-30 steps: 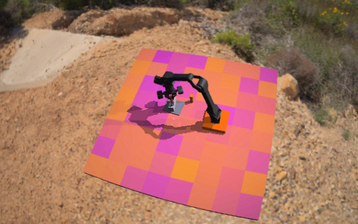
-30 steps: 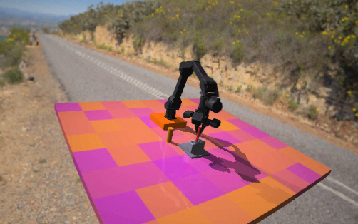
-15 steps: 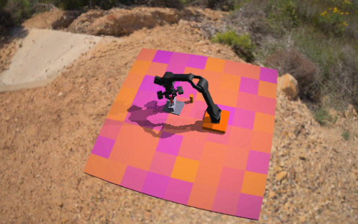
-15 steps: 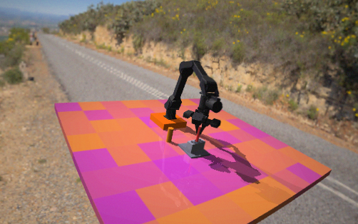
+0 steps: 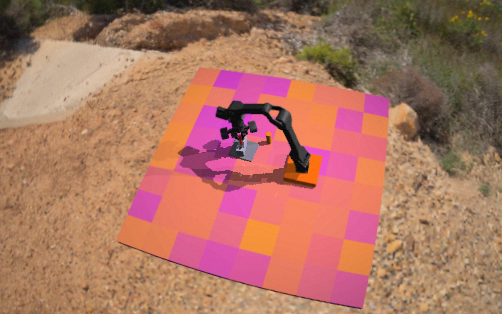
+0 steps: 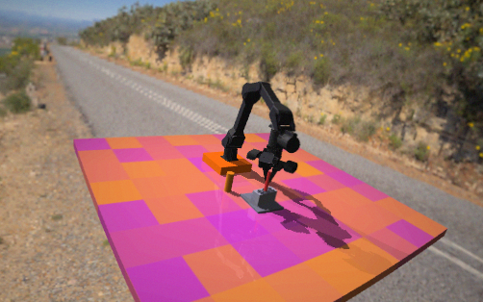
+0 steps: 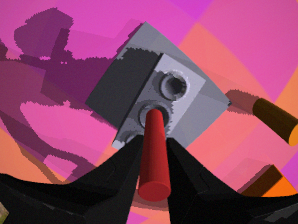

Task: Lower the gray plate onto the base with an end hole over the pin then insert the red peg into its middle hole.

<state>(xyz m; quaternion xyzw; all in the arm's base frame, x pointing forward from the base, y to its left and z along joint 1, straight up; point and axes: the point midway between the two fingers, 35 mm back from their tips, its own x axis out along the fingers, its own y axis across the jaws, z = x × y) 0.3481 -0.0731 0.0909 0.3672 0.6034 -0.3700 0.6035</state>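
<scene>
Right now the red peg is right at my gripper tip. Also, from my gripper tip: orange post 13 cm behind, 7 cm to the right, 6 cm below; gray plate 5 cm below; gray base 9 cm below, 2 cm to the left, 1 cm behind.
</scene>
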